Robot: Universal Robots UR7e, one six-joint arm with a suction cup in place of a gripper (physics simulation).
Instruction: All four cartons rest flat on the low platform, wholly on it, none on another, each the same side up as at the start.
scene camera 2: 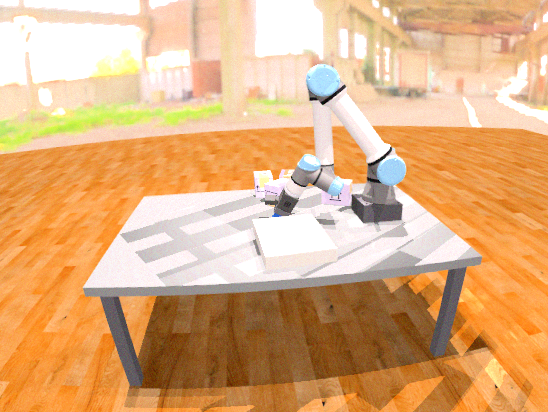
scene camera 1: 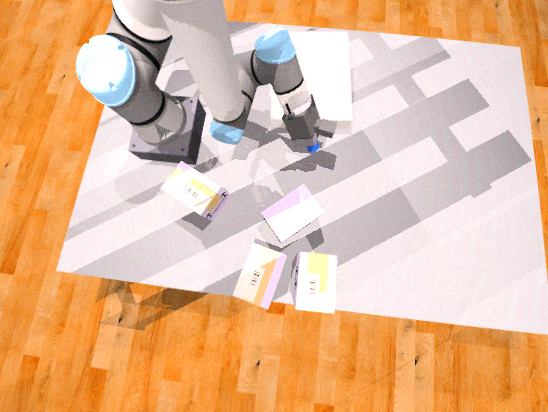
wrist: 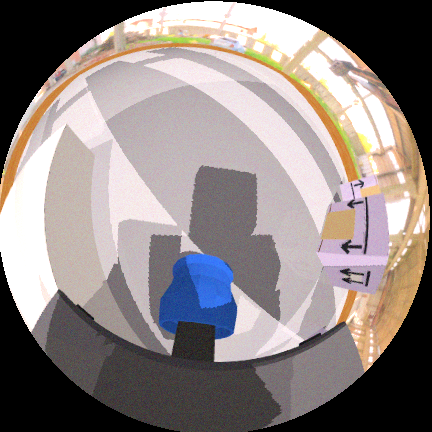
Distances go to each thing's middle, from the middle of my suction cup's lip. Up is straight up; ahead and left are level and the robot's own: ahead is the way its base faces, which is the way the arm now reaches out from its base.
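I find the low white platform (scene camera 1: 323, 56) 50 mm behind my suction cup and 220 mm to the left of it.
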